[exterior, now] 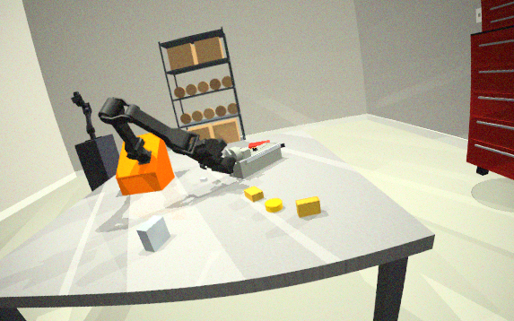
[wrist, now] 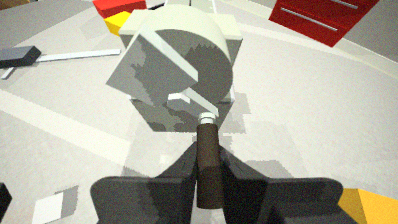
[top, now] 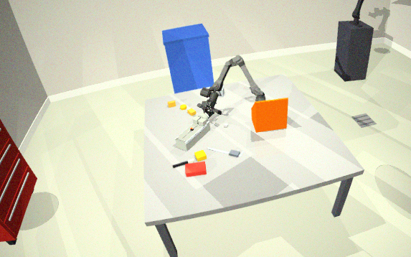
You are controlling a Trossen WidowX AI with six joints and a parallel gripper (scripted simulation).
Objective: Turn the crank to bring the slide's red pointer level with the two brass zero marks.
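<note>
Now: the dark brown crank handle 1 cm behind my gripper tip, 1 cm to the right of it and 3 cm above it. Round my gripper tip: yellow block: 5 cm ahead, 34 cm to the left, 3 cm below; grey cube: 16 cm behind, 39 cm to the right, 1 cm below; red pointer: 9 cm ahead, 14 cm to the left, 4 cm above.
</note>
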